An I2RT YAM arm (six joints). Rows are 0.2 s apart.
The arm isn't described. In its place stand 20 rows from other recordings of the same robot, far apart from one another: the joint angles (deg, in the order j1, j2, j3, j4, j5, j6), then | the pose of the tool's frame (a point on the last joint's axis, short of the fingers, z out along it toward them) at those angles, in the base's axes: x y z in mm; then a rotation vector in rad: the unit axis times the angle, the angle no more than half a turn.
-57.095, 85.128, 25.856, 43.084, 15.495, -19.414 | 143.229 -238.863 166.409 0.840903 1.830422 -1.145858
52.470, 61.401, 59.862, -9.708, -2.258, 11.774 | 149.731 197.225 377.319 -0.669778 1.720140 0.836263
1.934, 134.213, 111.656, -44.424, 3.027, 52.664 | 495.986 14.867 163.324 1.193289 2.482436 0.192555
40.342, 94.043, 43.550, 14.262, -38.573, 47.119 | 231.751 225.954 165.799 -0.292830 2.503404 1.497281
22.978, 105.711, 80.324, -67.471, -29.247, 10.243 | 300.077 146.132 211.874 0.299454 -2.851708 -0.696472
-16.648, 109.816, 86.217, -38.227, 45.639, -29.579 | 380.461 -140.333 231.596 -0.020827 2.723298 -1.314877
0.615, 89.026, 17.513, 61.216, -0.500, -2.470 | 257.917 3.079 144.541 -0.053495 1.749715 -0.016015
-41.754, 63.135, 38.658, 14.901, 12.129, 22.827 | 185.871 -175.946 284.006 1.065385 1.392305 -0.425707
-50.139, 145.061, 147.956, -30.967, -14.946, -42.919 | 374.758 -434.501 285.983 -0.033029 2.125778 -0.731628
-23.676, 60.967, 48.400, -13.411, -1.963, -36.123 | 222.642 -96.290 301.584 -0.247712 2.065995 -0.617474
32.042, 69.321, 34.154, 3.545, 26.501, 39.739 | 221.829 120.101 212.928 0.407327 2.030642 0.280741
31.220, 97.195, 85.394, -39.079, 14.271, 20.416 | 324.058 186.150 299.871 -0.120761 2.421266 0.101833
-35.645, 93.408, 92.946, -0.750, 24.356, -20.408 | 306.405 -237.795 432.805 0.569569 1.604056 -1.083419
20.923, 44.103, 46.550, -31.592, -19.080, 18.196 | 151.508 70.384 315.213 -0.260712 2.123068 0.755670
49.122, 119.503, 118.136, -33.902, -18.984, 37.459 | 308.177 373.742 335.240 -0.452420 2.376727 1.148819
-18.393, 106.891, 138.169, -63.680, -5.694, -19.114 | 349.681 -112.554 485.957 -0.072142 2.144772 -0.278117
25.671, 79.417, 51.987, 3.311, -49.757, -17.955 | 263.249 156.679 273.766 -1.214563 1.524911 0.945229
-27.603, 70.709, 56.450, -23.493, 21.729, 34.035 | 232.869 -136.629 294.932 1.298318 1.774183 -0.359212
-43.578, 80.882, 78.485, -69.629, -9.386, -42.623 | 191.728 -174.425 320.069 -0.013010 2.798911 -0.134679
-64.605, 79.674, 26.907, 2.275, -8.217, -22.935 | 106.742 -212.985 130.187 0.830327 2.363454 -0.492216
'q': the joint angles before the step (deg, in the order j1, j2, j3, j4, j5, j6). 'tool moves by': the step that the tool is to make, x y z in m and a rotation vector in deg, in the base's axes. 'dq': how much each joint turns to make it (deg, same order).
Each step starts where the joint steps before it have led.
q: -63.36, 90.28, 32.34, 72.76, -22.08, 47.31
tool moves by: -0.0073, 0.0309, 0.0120, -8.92, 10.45, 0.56
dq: 1.23, -10.78, -4.41, -8.92, -2.50, -14.33
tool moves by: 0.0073, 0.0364, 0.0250, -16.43, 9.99, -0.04
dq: 5.65, -11.33, -1.27, -8.85, 1.73, -19.45
